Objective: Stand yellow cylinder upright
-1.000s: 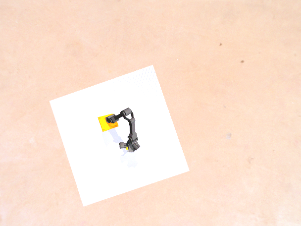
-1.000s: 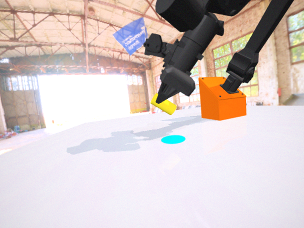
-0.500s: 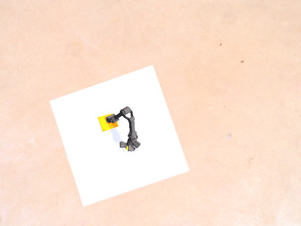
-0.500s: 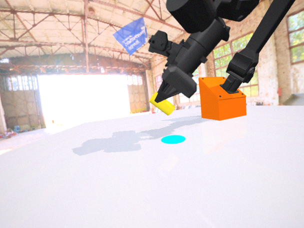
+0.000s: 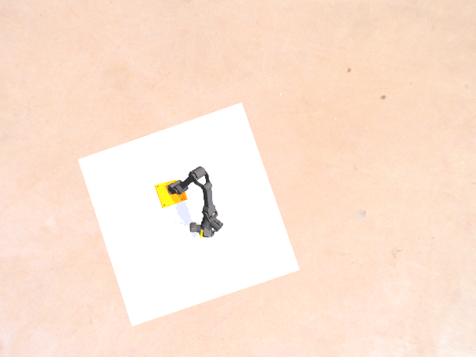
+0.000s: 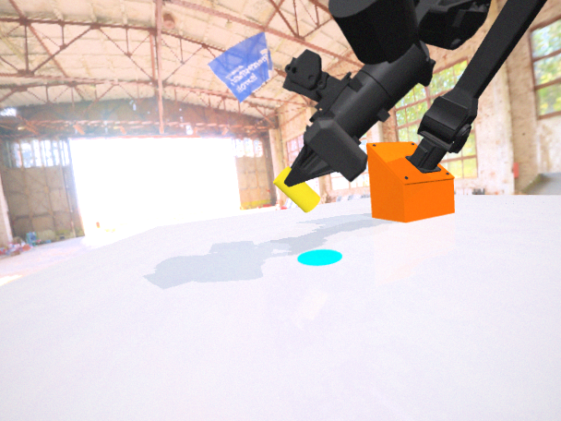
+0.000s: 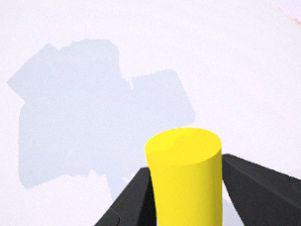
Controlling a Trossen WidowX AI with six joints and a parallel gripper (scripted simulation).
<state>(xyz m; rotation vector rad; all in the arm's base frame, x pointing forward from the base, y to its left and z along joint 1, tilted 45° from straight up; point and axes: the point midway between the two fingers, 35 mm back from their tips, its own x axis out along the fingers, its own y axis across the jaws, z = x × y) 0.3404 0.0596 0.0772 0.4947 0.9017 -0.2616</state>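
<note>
Right now my gripper tip is 2 cm past the cyan circle, 4 cm to the right of it and 11 cm above it. Round my gripper tip: yellow cylinder (1 cm behind, 2 cm below).
</note>
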